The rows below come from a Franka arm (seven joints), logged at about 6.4 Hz.
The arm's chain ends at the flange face. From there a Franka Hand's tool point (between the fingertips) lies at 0.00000 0.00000 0.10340 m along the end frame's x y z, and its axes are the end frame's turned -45 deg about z.
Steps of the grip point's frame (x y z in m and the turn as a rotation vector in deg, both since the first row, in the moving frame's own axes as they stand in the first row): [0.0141, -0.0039, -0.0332, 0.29, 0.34, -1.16]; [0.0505, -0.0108, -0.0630, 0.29, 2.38, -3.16]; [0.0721, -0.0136, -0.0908, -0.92, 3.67, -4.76]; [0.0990, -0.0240, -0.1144, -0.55, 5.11, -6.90]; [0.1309, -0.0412, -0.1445, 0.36, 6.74, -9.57]
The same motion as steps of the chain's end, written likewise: [0.0072, -0.0119, -0.0332, 0.45, 0.04, -1.16]; [0.0255, -0.0399, -0.0629, 1.89, 1.48, -3.16]; [0.0357, -0.0569, -0.0906, 1.94, 3.25, -4.76]; [0.0462, -0.0807, -0.1140, 3.22, 4.00, -6.90]; [0.0561, -0.1120, -0.1438, 5.02, 4.51, -9.57]
